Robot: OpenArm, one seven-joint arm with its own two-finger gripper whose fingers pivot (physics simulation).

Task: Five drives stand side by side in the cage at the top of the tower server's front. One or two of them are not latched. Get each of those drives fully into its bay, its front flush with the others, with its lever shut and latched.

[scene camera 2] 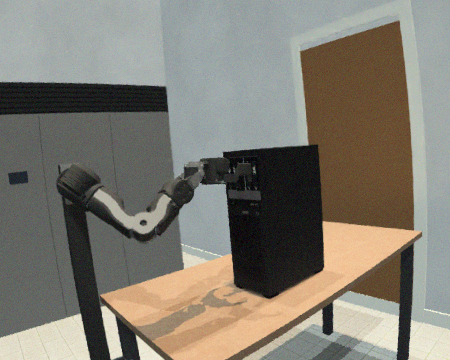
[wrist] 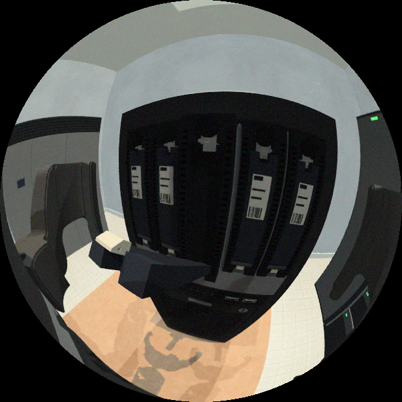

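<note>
The black tower server (scene camera 2: 295,220) (wrist: 200,320) stands upright on the table. In the wrist view its cage holds four drives with upright, labelled levers: far-left drive (wrist: 136,215), second drive (wrist: 166,220), fourth drive (wrist: 252,235) and far-right drive (wrist: 292,240). The middle bay is dark. From its foot an open lever (wrist: 160,272) sticks out toward the camera and to the lower left, with a pale tip. How deep the middle drive sits is too dark to tell. My gripper (scene camera 2: 240,174) (wrist: 200,227) is open in front of the cage, its fingers wide apart on either side, holding nothing.
The wooden table (scene camera 2: 370,240) (wrist: 95,310) bears the tower, with arm shadows on its top. Grey cabinets (scene camera 2: 75,220) stand behind the arm. A brown door (scene camera 2: 357,150) is in the wall behind the tower. A dark rack with green lights is at the right in the wrist view.
</note>
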